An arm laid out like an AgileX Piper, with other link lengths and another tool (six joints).
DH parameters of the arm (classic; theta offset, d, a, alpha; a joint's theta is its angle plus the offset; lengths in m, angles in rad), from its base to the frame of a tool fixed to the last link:
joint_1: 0 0.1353 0 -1.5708
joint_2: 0.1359 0 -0.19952 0
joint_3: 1.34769 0 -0.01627 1.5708
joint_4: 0 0.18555 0 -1.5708
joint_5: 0 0 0 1.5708
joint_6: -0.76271 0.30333 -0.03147 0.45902
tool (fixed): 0 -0.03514 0 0
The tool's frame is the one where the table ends.
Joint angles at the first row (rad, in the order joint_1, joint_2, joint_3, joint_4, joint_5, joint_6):
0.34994 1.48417 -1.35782 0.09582 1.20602 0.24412
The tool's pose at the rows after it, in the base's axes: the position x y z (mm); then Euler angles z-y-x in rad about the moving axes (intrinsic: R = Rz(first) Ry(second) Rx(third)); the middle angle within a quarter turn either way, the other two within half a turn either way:
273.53, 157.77, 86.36, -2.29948, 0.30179, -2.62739
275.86, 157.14, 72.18, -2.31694, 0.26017, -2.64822
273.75, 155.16, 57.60, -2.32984, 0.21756, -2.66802
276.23, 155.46, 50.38, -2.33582, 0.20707, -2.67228
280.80, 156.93, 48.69, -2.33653, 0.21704, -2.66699
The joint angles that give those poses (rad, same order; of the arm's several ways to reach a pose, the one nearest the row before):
0.35698 1.57209 -1.41905 0.09582 1.21286 0.26558
0.35699 1.63833 -1.44444 0.09100 1.21705 0.27861
0.35696 1.68609 -1.44621 0.08725 1.21703 0.28753
0.35699 1.71454 -1.44850 0.08581 1.20173 0.29166
0.35700 1.72489 -1.44846 0.08581 1.18004 0.29167

